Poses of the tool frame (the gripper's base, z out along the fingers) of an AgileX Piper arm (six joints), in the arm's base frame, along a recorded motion.
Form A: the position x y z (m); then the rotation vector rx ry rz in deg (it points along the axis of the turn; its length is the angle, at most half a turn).
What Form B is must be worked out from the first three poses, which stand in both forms.
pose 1, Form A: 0.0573, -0.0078, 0.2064, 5.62, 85.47, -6.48
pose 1, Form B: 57.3, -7.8, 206.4, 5.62, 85.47, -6.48
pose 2, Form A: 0.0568, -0.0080, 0.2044, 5.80, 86.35, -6.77
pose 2, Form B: 56.8, -8.0, 204.4, 5.80, 86.35, -6.77
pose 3, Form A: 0.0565, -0.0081, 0.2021, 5.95, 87.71, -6.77
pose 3, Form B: 56.5, -8.1, 202.1, 5.95, 87.71, -6.77
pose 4, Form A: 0.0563, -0.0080, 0.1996, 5.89, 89.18, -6.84
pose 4, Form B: 56.3, -8.0, 199.6, 5.89, 89.18, -6.84
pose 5, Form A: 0.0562, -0.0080, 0.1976, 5.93, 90.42, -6.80
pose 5, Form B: 56.2, -8.0, 197.6, 5.93, 90.42, -6.80
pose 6, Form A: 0.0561, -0.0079, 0.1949, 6.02, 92.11, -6.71
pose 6, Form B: 56.1, -7.9, 194.9, 6.02, 92.11, -6.71
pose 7, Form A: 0.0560, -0.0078, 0.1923, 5.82, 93.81, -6.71
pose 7, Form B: 56.0, -7.8, 192.3, 5.82, 93.81, -6.71
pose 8, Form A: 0.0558, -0.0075, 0.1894, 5.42, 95.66, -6.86
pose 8, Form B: 55.8, -7.5, 189.4, 5.42, 95.66, -6.86
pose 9, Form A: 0.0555, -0.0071, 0.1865, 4.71, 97.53, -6.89
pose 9, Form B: 55.5, -7.1, 186.5, 4.71, 97.53, -6.89
